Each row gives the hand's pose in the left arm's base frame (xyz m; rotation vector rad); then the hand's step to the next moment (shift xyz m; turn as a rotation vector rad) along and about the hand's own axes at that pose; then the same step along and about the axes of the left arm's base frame.
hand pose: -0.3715 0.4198 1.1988 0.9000 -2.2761 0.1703
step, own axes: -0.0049 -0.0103 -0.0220 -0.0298 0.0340 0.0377
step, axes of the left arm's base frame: 0.0213 0.0026 0.0125 -0.0266 0.0292 -0.0437
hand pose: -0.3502 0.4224 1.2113 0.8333 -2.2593 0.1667
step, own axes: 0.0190 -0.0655 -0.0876 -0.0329 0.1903 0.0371
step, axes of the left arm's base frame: 0.0806 -0.0312 0.0697 -0.1200 0.1535 -0.0270
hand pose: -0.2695 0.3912 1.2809 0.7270 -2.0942 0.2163
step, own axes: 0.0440 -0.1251 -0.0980 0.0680 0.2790 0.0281
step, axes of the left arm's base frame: 0.1201 -0.0804 0.0794 -0.2087 0.1871 0.0685
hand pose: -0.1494 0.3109 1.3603 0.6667 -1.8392 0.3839
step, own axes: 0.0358 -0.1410 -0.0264 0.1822 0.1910 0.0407
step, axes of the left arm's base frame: 0.0969 -0.1060 0.0351 -0.1932 0.0810 0.1657
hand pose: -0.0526 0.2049 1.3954 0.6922 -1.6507 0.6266
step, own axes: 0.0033 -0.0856 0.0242 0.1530 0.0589 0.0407
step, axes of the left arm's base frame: 0.0461 -0.0761 0.0019 -0.0923 -0.0057 0.1414
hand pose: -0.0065 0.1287 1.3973 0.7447 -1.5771 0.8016
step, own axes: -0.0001 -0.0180 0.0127 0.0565 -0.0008 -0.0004
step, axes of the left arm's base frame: 0.0077 -0.0206 0.0003 -0.0070 -0.0021 0.0560
